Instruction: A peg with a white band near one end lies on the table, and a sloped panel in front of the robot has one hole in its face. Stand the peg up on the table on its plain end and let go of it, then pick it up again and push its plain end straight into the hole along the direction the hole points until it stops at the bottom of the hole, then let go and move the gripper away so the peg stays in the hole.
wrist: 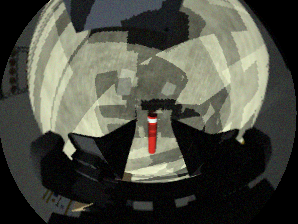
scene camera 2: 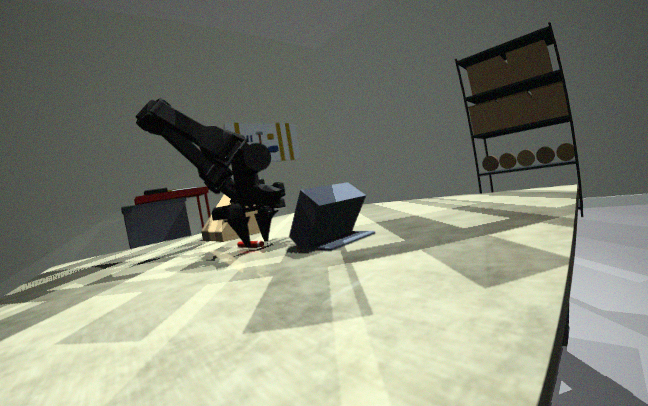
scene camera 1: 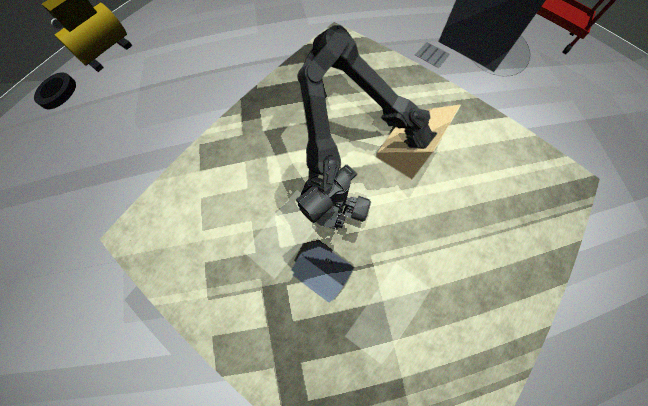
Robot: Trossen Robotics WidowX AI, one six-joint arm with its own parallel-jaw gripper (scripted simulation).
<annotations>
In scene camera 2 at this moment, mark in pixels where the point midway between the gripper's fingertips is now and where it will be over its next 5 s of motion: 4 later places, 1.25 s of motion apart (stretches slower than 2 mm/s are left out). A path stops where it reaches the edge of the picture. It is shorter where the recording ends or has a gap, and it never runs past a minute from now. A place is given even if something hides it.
My gripper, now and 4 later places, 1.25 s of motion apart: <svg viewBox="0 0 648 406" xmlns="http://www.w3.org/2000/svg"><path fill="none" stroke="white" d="M257 244L256 237L251 229L245 222L238 218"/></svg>
</annotations>
